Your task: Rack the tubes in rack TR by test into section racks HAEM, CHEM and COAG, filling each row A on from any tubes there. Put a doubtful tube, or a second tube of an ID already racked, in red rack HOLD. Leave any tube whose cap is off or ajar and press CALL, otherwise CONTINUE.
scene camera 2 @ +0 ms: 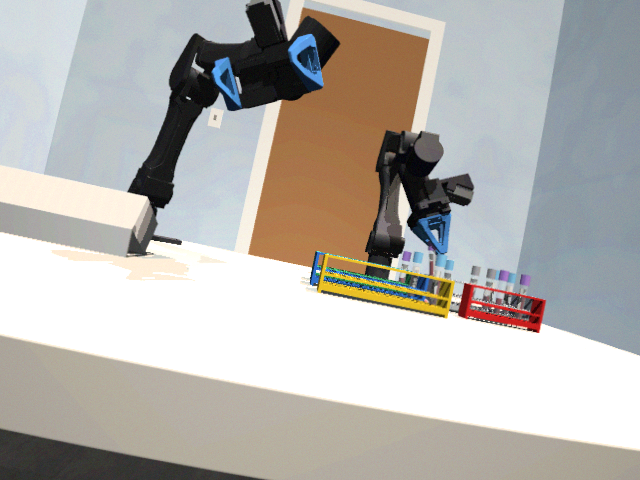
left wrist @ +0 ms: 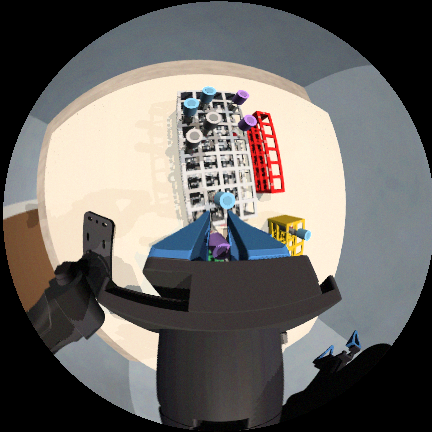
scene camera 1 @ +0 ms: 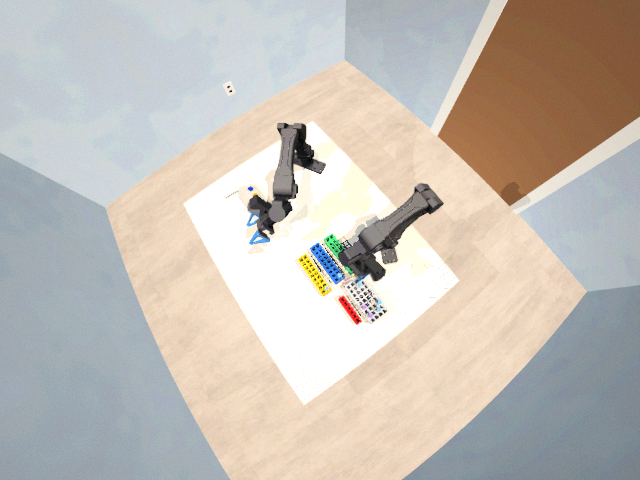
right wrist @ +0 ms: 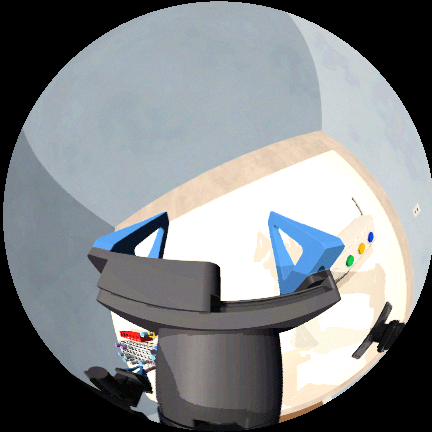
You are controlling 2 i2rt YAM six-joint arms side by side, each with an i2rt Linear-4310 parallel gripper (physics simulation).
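Frame: origin at the left arm's base, x back, y left, z down, level; metres.
Seen in the pictures: left gripper, fingertip midpoint: (scene camera 2: pixel 442 254) (left wrist: pixel 218 216) (scene camera 1: pixel 360 279) (right wrist: pixel 141 366); right gripper, fingertip midpoint: (scene camera 2: pixel 251 67) (left wrist: pixel 343 338) (scene camera 1: pixel 248 234) (right wrist: pixel 217 216); left arm's base, origin of the base link: (left wrist: pixel 97 263) (scene camera 1: pixel 386 243); right arm's base, origin of the base link: (scene camera 1: pixel 307 163).
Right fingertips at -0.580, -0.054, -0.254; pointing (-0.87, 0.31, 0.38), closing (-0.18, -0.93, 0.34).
Offsets run from my right fingertips to a thing's top centre, as dx, dy, dz. "pt": to the spot under its first point.
My left gripper (left wrist: pixel 218 216) (scene camera 2: pixel 440 252) is shut on a purple-capped tube @(+0.412, +0.200, +0.127) (left wrist: pixel 220 248) above the near end of the white rack TR @(+0.427, +0.298, +0.197) (left wrist: pixel 183 160). A light-blue-capped tube @(+0.408, +0.235, +0.159) (left wrist: pixel 227 200) stands in TR just beyond the fingertips. At TR's far end stand two light-blue caps @(+0.466, +0.351, +0.160) (left wrist: pixel 208 93) @(+0.475, +0.322, +0.160) (left wrist: pixel 191 104), two grey caps @(+0.447, +0.312, +0.160) (left wrist: pixel 213 118) @(+0.456, +0.283, +0.160) (left wrist: pixel 194 136) and two purple caps @(+0.427, +0.370, +0.160) (left wrist: pixel 243 96) @(+0.408, +0.331, +0.160) (left wrist: pixel 248 121). The green @(+0.355, +0.078, +0.197) (scene camera 1: pixel 331 240), blue @(+0.284, +0.112, +0.197) (scene camera 1: pixel 326 263) and yellow @(+0.220, +0.155, +0.197) (scene camera 1: pixel 314 273) section racks stand side by side. Red rack HOLD (scene camera 2: pixel 501 320) stands beside TR. My right gripper (right wrist: pixel 217 216) (scene camera 2: pixel 279 99) is open and empty. Labels are unreadable.
In the right wrist view, a pale box carries green @(pt +0.010, -0.237, +0.184) (right wrist: pixel 350 260), yellow @(pt -0.014, -0.277, +0.184) (right wrist: pixel 361 248) and blue @(pt -0.038, -0.320, +0.184) (right wrist: pixel 370 237) buttons, beyond the right gripper's fingers. The yellow rack holds a light-blue-capped tube @(+0.267, +0.227, +0.160) (left wrist: pixel 304 233) at its near end. The left arm overhangs the green rack.
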